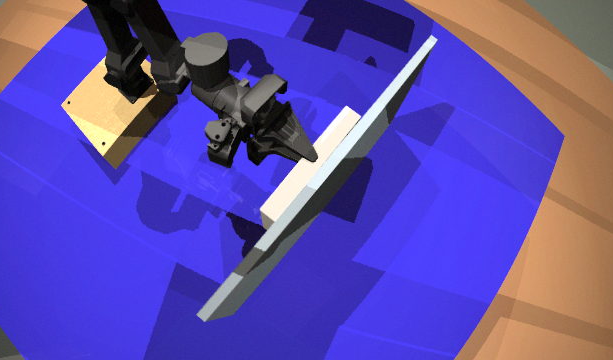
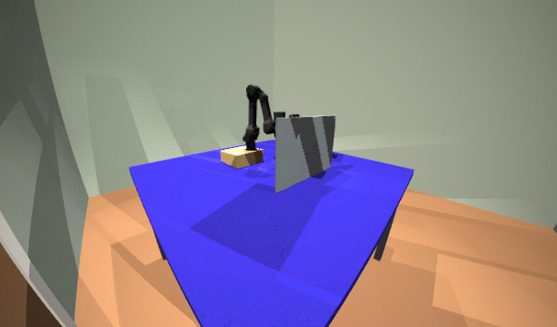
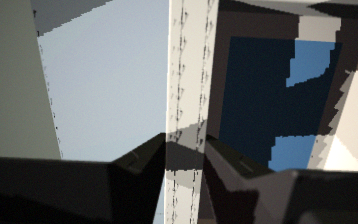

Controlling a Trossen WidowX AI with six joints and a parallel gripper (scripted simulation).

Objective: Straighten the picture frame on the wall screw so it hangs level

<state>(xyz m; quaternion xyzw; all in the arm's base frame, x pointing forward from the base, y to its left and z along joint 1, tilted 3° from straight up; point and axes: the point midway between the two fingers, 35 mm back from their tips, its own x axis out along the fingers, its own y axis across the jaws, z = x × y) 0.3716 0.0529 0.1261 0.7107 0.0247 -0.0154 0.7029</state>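
My gripper tip is now 10 mm short of the picture frame and 50 mm above it. Round my gripper tip: grey wall panel: 20 mm ahead, 70 mm below.
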